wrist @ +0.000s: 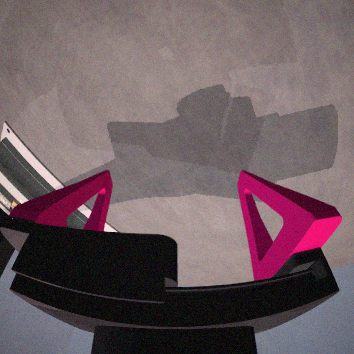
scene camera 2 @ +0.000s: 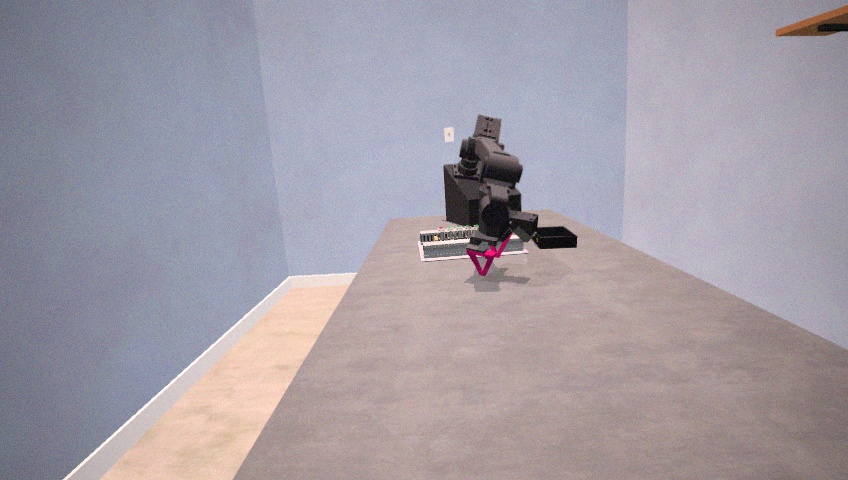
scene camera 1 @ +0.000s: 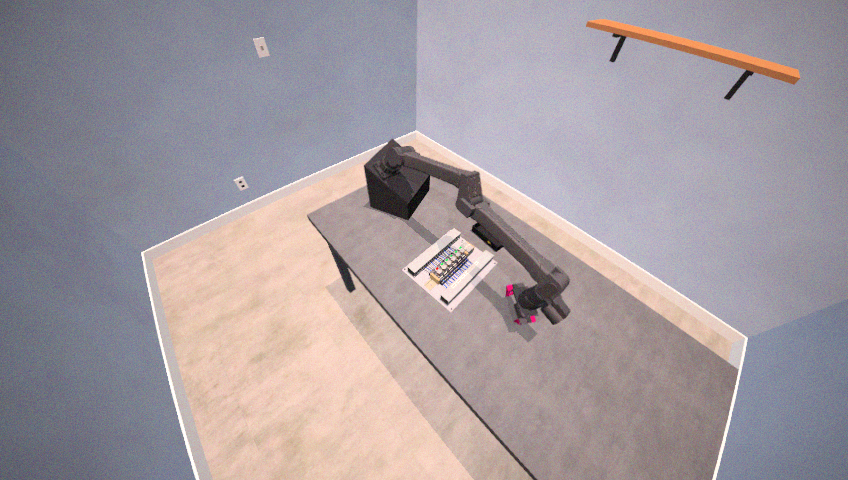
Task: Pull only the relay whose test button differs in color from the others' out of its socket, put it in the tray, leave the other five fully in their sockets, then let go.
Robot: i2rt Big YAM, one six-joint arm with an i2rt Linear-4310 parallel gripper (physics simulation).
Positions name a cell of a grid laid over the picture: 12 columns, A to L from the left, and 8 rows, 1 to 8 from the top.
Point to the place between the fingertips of the gripper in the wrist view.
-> F5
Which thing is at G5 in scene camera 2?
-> The gripper.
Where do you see a white panel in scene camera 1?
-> F5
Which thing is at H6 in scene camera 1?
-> The gripper.
